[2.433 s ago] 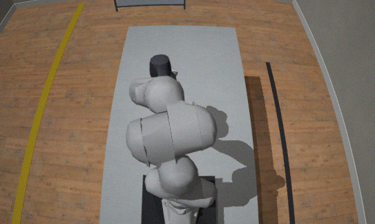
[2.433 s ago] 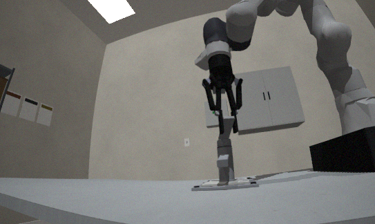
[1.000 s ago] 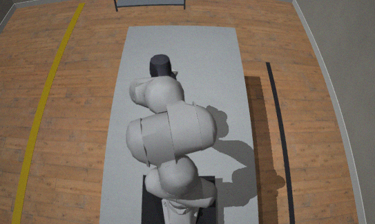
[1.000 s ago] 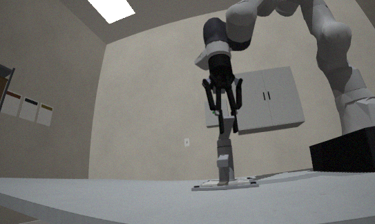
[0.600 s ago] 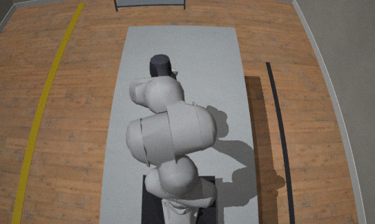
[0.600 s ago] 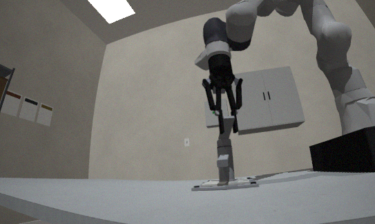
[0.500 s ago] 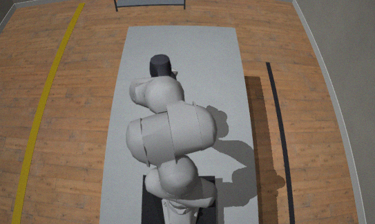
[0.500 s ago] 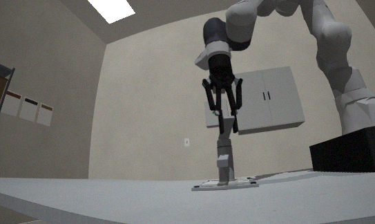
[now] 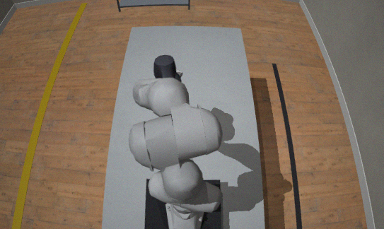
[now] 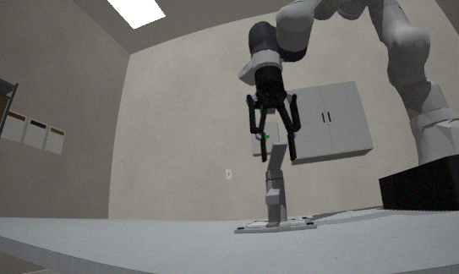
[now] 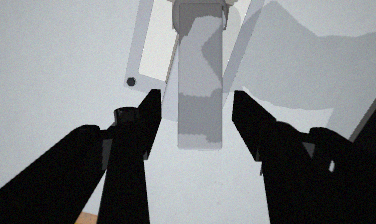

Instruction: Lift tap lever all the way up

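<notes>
Right now the lever is 10 mm ahead of my hand, 30 mm to the right of it and 20 mm below it. The rest, counted from my hand: flat grey base plate: 20 mm ahead, 70 mm to the right, 180 mm below; then grey tap: 20 mm ahead, 40 mm to the right, 70 mm below.
</notes>
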